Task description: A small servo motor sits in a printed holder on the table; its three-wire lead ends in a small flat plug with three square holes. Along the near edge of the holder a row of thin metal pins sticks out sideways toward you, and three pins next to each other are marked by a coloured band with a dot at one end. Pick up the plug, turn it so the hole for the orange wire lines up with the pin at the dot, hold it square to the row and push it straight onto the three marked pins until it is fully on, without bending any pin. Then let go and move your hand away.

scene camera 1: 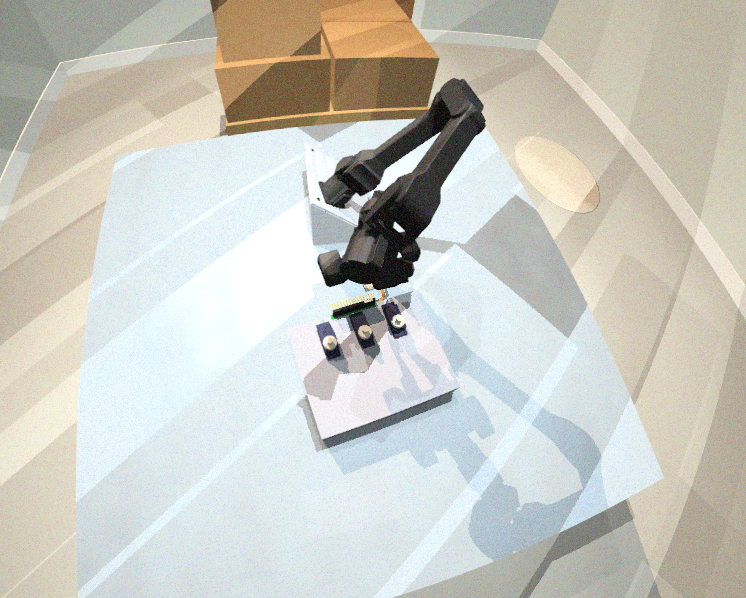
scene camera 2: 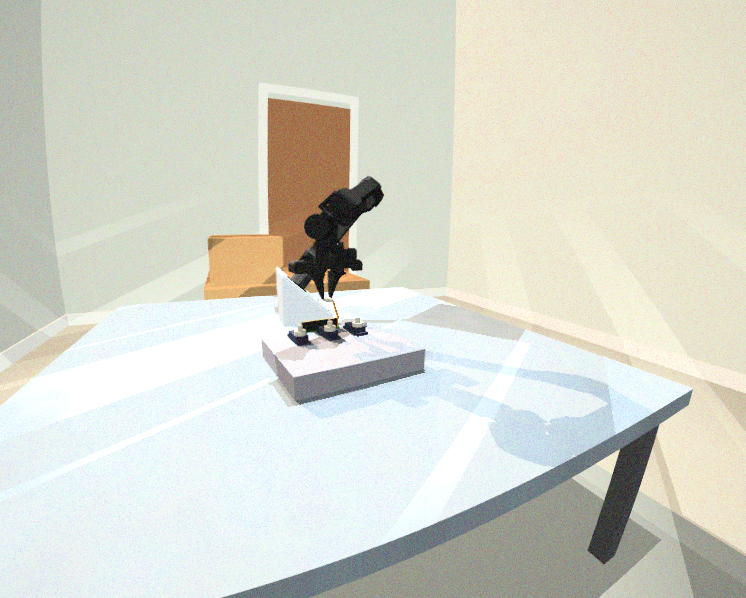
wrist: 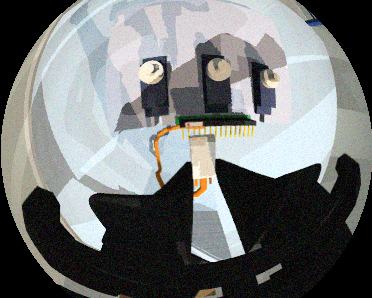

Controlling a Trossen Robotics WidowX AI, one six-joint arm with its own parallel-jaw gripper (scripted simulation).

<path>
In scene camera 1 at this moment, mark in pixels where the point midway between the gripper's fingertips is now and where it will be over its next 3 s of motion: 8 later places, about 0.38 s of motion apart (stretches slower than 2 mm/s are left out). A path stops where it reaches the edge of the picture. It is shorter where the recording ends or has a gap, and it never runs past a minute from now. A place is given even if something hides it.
My gripper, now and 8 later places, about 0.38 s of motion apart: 365, 279; 358, 265; 355, 268; 357, 274; 361, 282; 361, 284; 362, 286; 364, 289; 364, 290
</path>
